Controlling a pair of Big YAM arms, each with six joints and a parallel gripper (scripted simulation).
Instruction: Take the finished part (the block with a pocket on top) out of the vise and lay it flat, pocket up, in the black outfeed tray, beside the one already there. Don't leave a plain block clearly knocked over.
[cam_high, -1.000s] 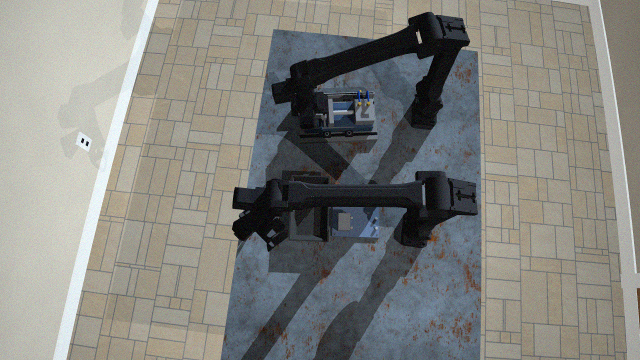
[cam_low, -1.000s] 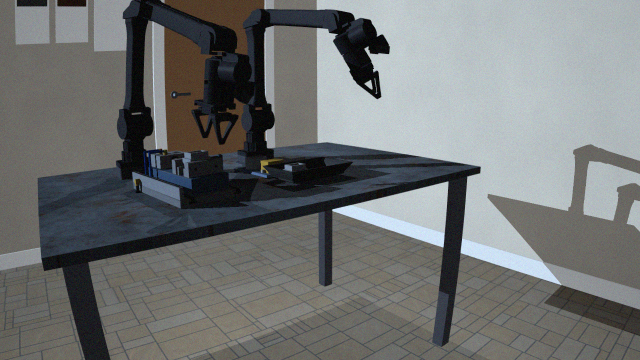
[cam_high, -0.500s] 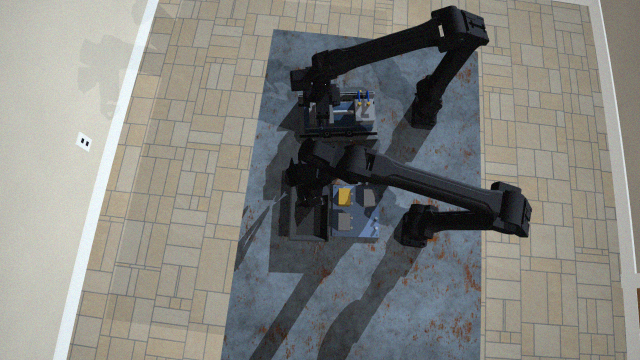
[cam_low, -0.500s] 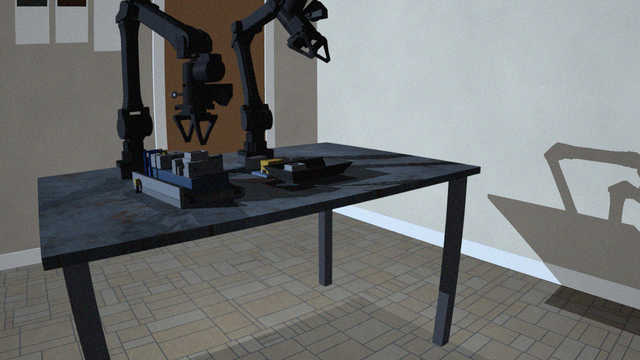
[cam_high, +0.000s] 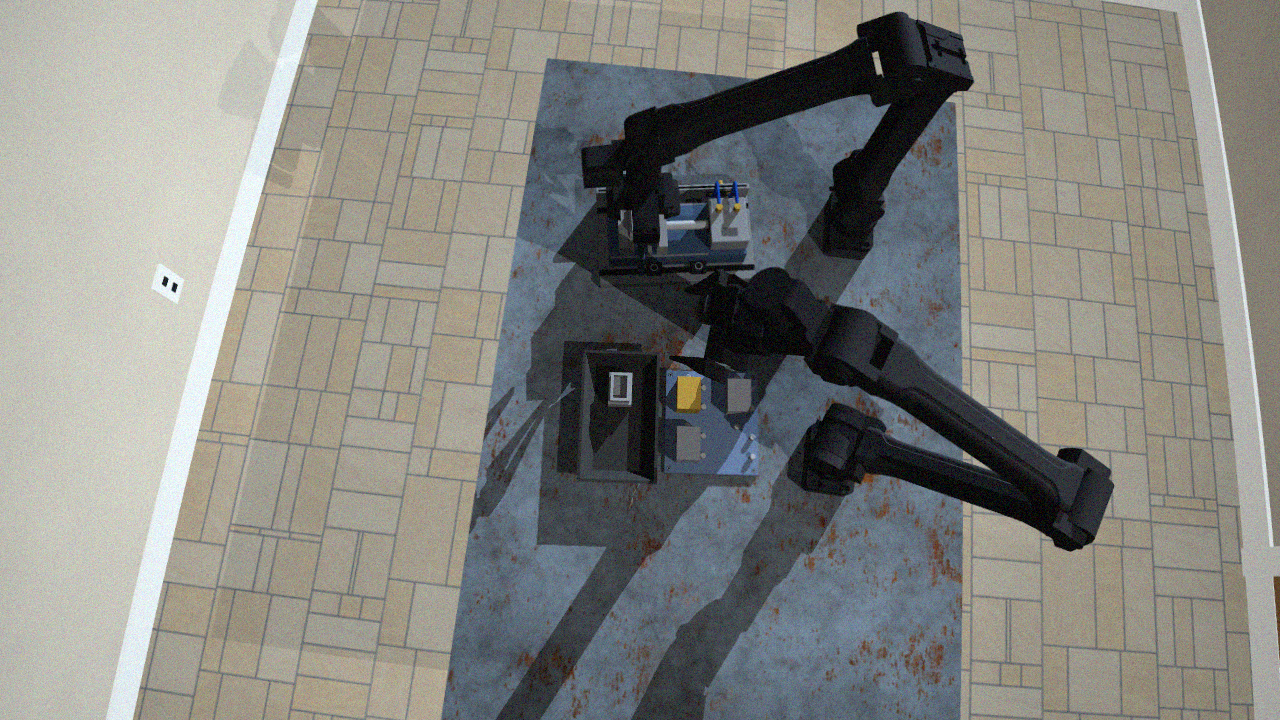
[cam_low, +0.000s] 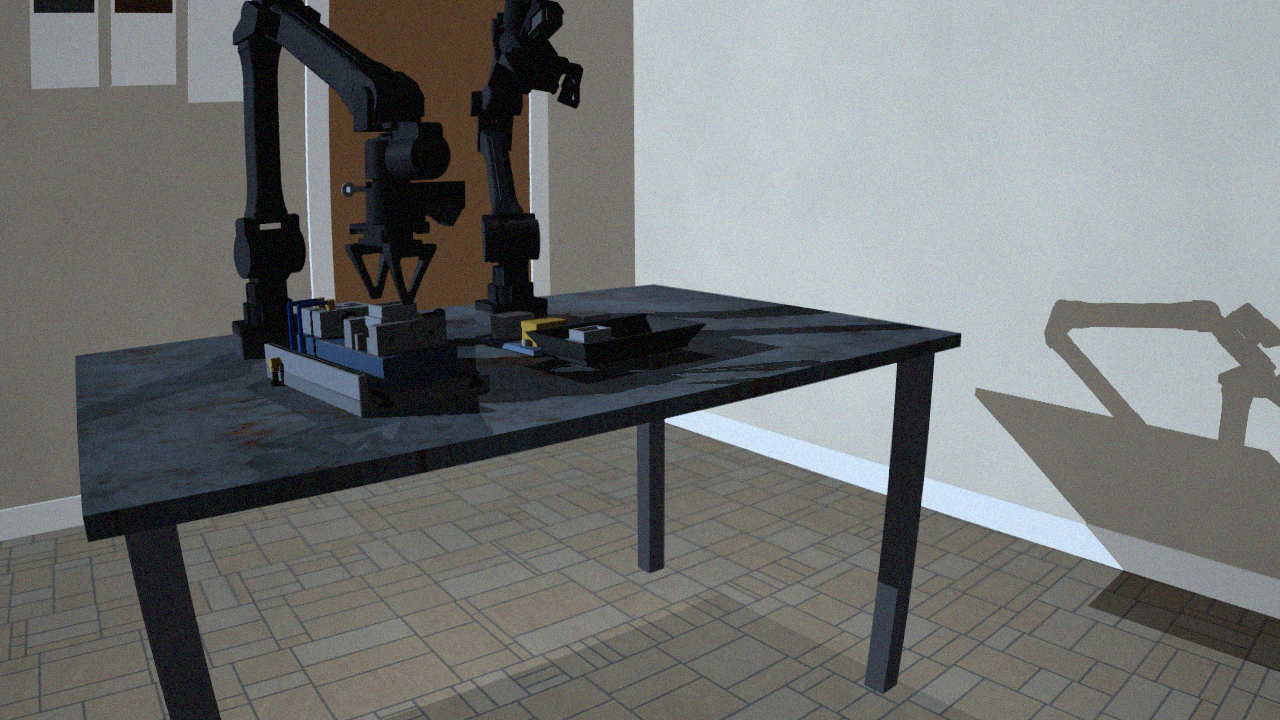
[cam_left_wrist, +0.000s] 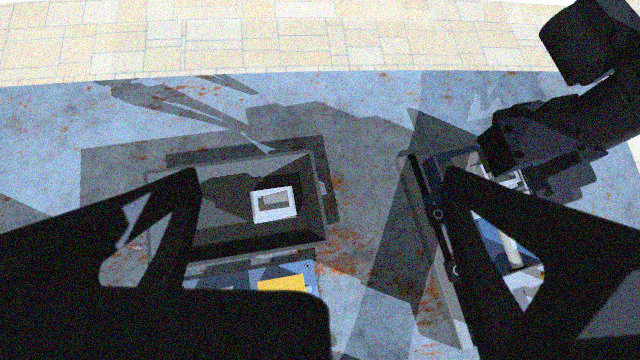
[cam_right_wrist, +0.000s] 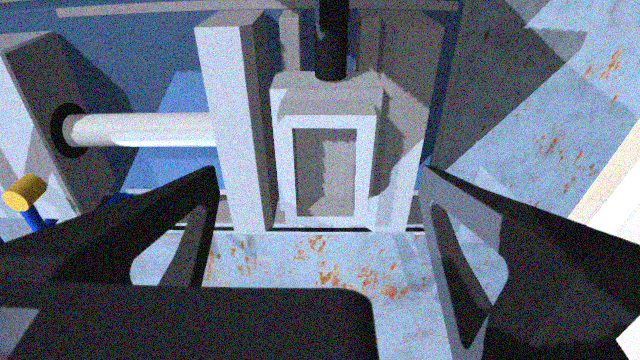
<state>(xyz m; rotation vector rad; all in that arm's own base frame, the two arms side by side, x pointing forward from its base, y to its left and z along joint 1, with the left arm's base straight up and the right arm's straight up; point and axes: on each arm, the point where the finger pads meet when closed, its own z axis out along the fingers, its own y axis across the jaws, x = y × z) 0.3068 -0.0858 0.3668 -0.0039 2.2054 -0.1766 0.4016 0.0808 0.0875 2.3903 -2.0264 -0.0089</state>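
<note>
My right gripper is now 50 mm to the right of the black rod end, 40 mm above it and 10 mm past it. The rest, counted from my right hand: yellow block (300 mm to the left, 130 mm behind, 100 mm below); then blue plate (340 mm to the left, 180 mm behind, 120 mm below).
</note>
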